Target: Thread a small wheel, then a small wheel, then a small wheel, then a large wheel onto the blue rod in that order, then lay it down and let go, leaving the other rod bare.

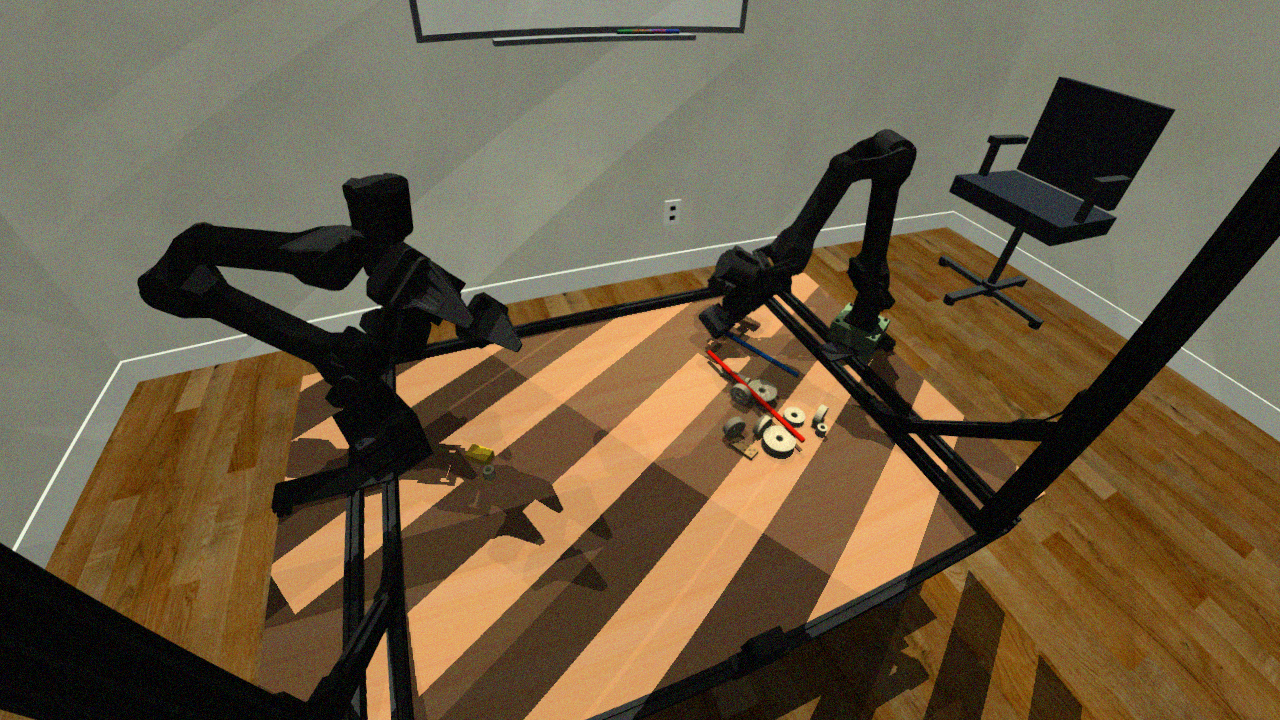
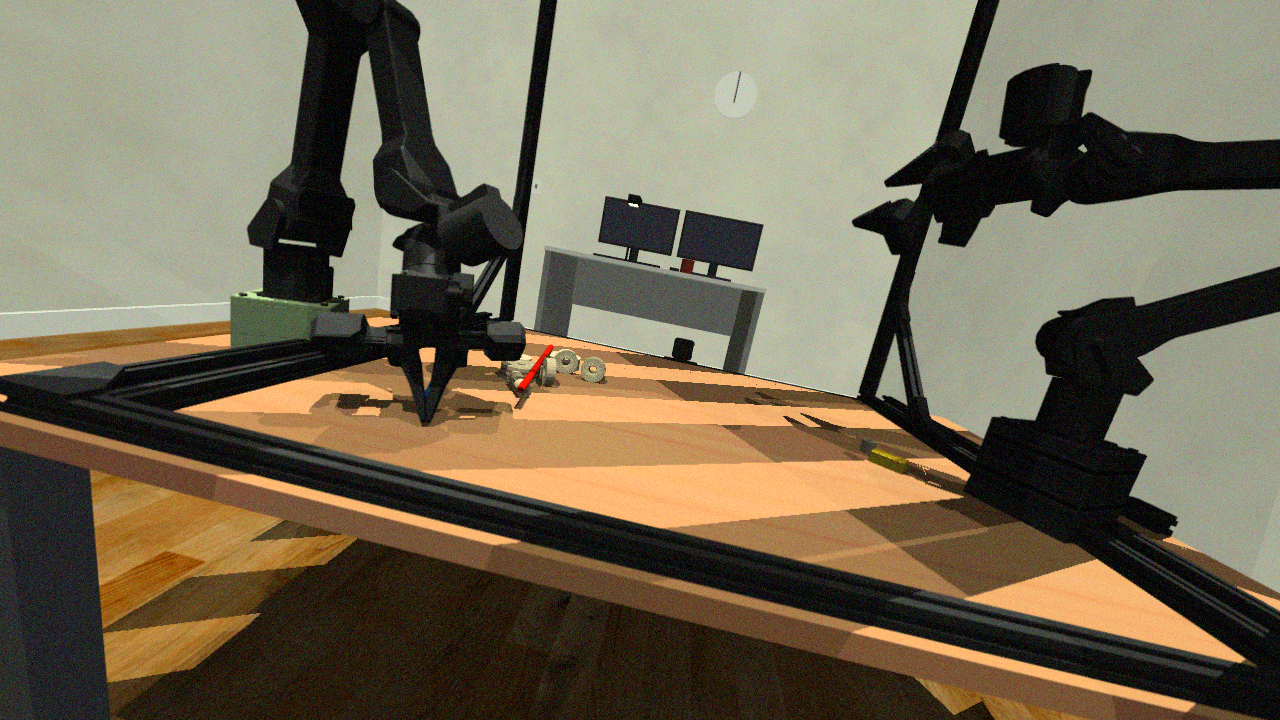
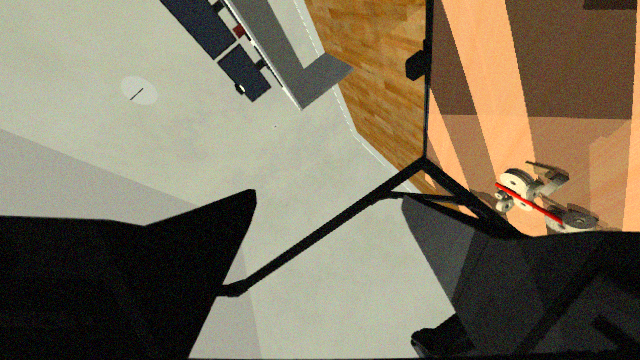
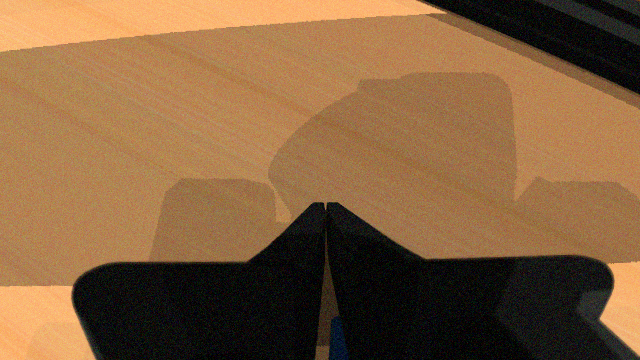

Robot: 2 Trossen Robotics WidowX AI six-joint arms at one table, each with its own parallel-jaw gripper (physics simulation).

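Places are measured from the left arm's base along level axes (x left, y back, z up), in metres.
Where they show: left gripper, fingertip midpoint: [image 1: 497, 337] [image 2: 869, 203] [image 3: 330, 199]; right gripper, fingertip midpoint: [image 2: 425, 422] [image 4: 324, 213]; left arm's base, link origin: [image 1: 373, 414] [image 2: 1065, 434]; right arm's base, link origin: [image 1: 861, 320] [image 2: 296, 296].
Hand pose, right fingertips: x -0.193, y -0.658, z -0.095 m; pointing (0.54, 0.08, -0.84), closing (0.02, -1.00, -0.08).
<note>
Things, the pixels of their top centre, and the offset from my right fingertips.
- blue rod, top centre: [image 1: 760, 351] dy -0.001, dx -0.130, dz +0.005 m
- red rod, top centre: [image 2: 539, 360] [image 1: 752, 391] dy +0.133, dx -0.188, dz +0.026 m
- large wheel, top centre: [image 2: 564, 355] [image 1: 779, 438] [image 3: 512, 183] dy +0.190, dx -0.280, dz +0.016 m
- small yellow tool, top centre: [image 2: 890, 455] [image 1: 479, 452] dy +0.556, dx +0.077, dz +0.011 m
The blue rod [image 1: 766, 355] lies flat on the table at the back right. One end of it reaches under my right gripper [image 1: 713, 329] [image 2: 426, 417] [image 4: 326, 204], which is shut with its tips down at the table. A bit of the blue rod [image 4: 335, 339] shows low behind the closed tips. The red rod [image 1: 755, 395] [image 2: 535, 367] lies beside it among several pale wheels: a large wheel [image 1: 779, 439], and small wheels [image 1: 795, 416] [image 2: 592, 369]. Both rods are bare. My left gripper [image 1: 495, 335] [image 2: 872, 202] [image 3: 330, 199] is wide open and empty, raised high at the far side of the table.
A small yellow tool [image 1: 480, 452] [image 2: 887, 457] lies on the table near the left arm's base. Black frame rails [image 1: 895, 422] run along the table's edges. A desk with two monitors [image 2: 652, 289] stands by the wall.
</note>
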